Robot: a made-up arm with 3 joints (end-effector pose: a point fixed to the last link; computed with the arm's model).
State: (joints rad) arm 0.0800 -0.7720 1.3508
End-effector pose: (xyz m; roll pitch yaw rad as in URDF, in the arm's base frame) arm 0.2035 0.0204 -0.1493 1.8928 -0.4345 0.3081
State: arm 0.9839 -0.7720 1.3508
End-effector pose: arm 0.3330 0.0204 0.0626 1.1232 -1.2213 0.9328
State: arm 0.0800 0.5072 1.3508
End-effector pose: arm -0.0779 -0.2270 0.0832 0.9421 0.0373 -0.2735
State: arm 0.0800 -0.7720 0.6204
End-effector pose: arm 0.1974 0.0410 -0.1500 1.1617 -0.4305 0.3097
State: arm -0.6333 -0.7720 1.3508
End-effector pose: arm 0.0095 0.0204 -0.1914 2.0990 0.2499 0.2878
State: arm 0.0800 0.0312 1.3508
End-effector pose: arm 0.0338 -0.1886 -0.0448 1.3203 -0.0707 -0.0098
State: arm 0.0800 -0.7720 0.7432
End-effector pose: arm 0.1979 0.0375 -0.1489 1.2845 -0.4312 0.3096
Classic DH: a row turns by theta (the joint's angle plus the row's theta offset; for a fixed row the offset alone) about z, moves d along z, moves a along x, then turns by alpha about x. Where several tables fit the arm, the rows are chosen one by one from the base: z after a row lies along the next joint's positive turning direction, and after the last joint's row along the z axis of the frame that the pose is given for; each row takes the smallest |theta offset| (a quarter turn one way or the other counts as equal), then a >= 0, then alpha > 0; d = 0 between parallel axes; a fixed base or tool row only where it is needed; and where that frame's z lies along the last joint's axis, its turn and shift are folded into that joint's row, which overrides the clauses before.
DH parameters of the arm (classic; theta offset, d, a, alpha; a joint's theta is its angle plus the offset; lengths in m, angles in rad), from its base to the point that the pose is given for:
base (fixed): 0 0.09 0.05 1.5708
joint 1: -1.0141 -0.1271 -0.07 1.9125
joint 2: 1.0768 0.0221 0.3912 2.498
joint 3: -0.5988 0.0346 -0.03 1.5653
tool (fixed): 1.5731 0.0002 0 0

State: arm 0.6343 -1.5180 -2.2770
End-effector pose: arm 0.3526 0.3191 0.0436 -1.9918 -1.3013 1.1276
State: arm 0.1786 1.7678 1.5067
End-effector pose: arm -0.2495 0.0161 0.3936 0.1811 -0.2439 -0.9837
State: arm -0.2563 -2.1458 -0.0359
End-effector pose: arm 0.1763 0.4477 0.0496 1.8985 -0.8584 0.0127
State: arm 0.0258 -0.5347 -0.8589
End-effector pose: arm 0.1519 -0.0212 -0.1842 -0.4654 -0.2476 0.2249
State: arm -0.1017 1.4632 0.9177
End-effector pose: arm -0.1644 -0.0803 0.3878 -0.3992 0.0527 -0.8256
